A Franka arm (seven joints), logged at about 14 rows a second.
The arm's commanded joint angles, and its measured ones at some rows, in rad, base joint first. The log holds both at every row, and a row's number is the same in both.
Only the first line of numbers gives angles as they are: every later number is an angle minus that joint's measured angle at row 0.
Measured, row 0:
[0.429, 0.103, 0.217, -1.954, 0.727, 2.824, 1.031]
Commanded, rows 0 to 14:
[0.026, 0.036, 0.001, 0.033, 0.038, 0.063, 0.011]
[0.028, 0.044, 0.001, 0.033, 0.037, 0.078, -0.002]
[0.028, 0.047, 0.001, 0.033, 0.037, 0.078, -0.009]
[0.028, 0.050, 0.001, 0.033, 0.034, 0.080, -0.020]
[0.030, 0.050, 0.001, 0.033, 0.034, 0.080, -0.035]
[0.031, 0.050, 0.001, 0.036, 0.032, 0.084, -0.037]
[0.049, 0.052, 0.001, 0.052, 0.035, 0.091, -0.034]
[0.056, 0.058, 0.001, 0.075, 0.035, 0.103, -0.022]
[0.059, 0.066, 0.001, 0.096, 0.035, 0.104, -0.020]
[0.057, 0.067, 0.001, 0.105, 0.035, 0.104, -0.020]
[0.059, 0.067, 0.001, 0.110, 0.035, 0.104, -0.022]
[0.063, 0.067, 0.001, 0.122, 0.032, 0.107, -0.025]
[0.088, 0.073, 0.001, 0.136, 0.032, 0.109, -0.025]
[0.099, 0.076, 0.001, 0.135, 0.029, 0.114, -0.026]
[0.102, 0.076, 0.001, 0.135, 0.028, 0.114, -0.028]
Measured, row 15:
[0.083, 0.048, 0.000, 0.107, 0.014, 0.089, -0.006]
